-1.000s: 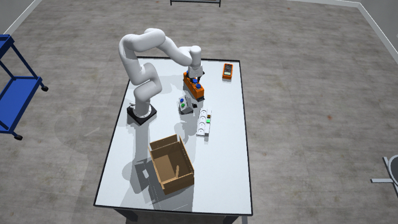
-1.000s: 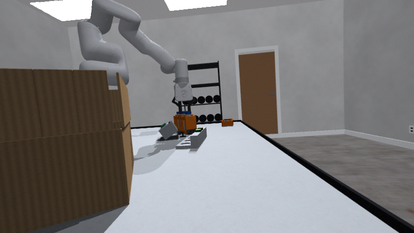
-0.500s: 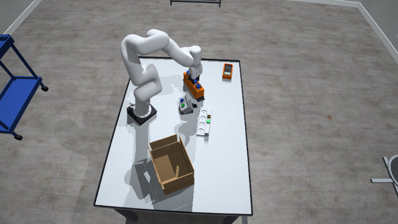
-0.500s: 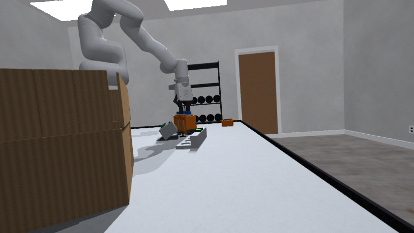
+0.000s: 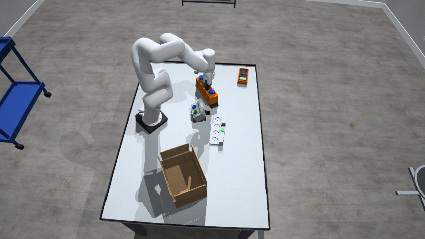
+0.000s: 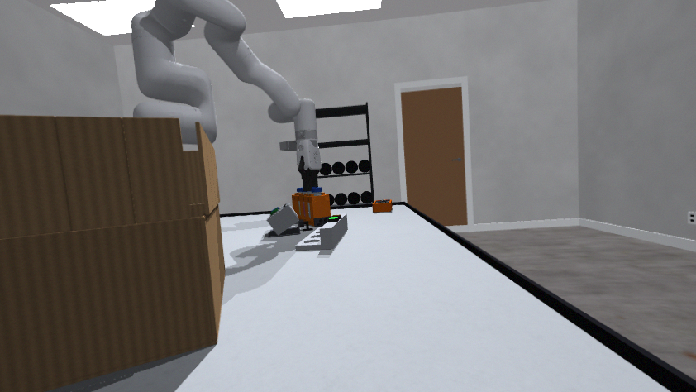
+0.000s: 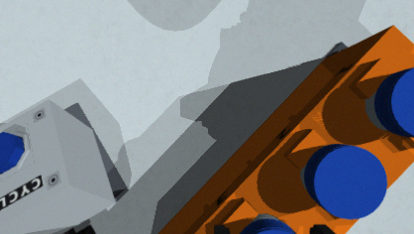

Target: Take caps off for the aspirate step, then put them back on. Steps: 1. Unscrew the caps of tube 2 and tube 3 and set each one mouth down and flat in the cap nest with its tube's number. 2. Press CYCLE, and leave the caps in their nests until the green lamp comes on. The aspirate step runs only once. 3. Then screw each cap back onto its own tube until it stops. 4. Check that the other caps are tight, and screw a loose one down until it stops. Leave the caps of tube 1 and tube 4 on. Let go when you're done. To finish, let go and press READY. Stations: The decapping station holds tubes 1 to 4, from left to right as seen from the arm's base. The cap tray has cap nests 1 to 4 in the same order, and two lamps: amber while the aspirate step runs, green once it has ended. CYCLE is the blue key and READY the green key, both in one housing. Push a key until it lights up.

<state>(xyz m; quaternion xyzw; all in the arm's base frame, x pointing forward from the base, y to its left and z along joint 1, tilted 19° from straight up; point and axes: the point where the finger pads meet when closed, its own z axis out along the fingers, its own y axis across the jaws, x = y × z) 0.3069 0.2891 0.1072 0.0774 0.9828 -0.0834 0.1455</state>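
The blue cap lies 3 cm behind my hand, 4 cm to the left of it and 2 cm below it. Round my hand: green key 6 cm behind, 19 cm to the right, 6 cm below; blue key 8 cm behind, 15 cm to the right, 6 cm below; grey key housing 5 cm behind, 17 cm to the right, 8 cm below.
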